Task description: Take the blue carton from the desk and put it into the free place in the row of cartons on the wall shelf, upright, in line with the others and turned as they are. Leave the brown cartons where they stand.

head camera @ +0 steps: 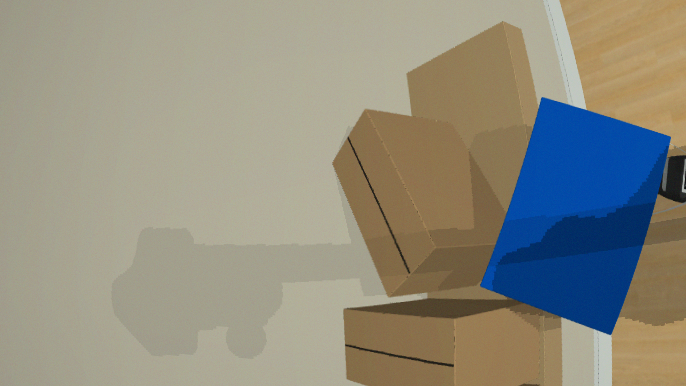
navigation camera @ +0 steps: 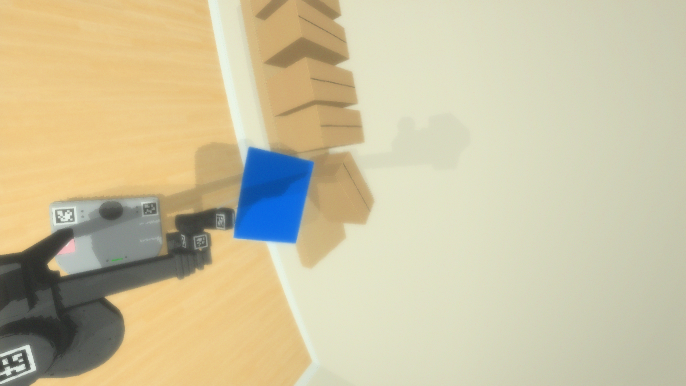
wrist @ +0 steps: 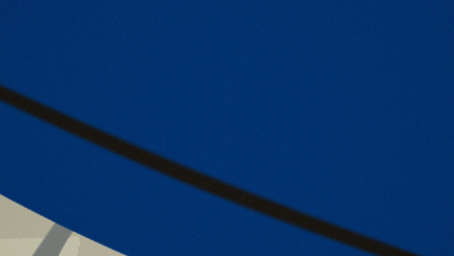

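Pixels of known places: robot's base, origin of the base link: [navigation camera: 111, 209].
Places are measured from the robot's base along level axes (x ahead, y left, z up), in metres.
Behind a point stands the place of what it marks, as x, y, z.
Note:
The blue carton [head camera: 575, 200] @(0.017, -0.353, 0.782) [navigation camera: 275, 195] @(0.040, -0.348, 0.784) is off the desk, in front of the wall shelf [head camera: 465, 85] @(-0.152, -0.632, 0.707) [navigation camera: 317, 245] @(-0.173, -0.591, 0.707) near its end. Its black-striped face fills most of the wrist view [wrist: 250, 90], with the stripe slanting. My gripper's dark body [navigation camera: 200, 220] @(-0.011, -0.175, 0.705) is against or close behind the carton; the fingertips are hidden, so their opening and grasp cannot be seen. The end brown carton [head camera: 415, 175] @(0.005, -0.570, 0.859) [navigation camera: 345, 190] @(0.044, -0.538, 0.887) stands askew, turned or tilted against the others. The neighbouring brown carton [head camera: 400, 340] @(0.225, -0.533, 0.887) [navigation camera: 325, 125] @(0.232, -0.449, 0.887) stands in the row. The free place is not clearly visible.
More brown cartons [navigation camera: 315, 82] @(0.347, -0.411, 0.887) [navigation camera: 305, 32] @(0.485, -0.373, 0.887) stand along the shelf. My arm [navigation camera: 120, 275] @(-0.093, -0.009, 0.723) reaches in from the lower left of the navigation view, beside the grey base [navigation camera: 135, 225] @(-0.065, -0.074, 0.160). Pale wall [head camera: 175, 125] @(-0.044, -0.757, 1.148) lies behind the shelf, and wood floor [navigation camera: 125, 75] @(0.625, -0.047, 0.000) in front of it.

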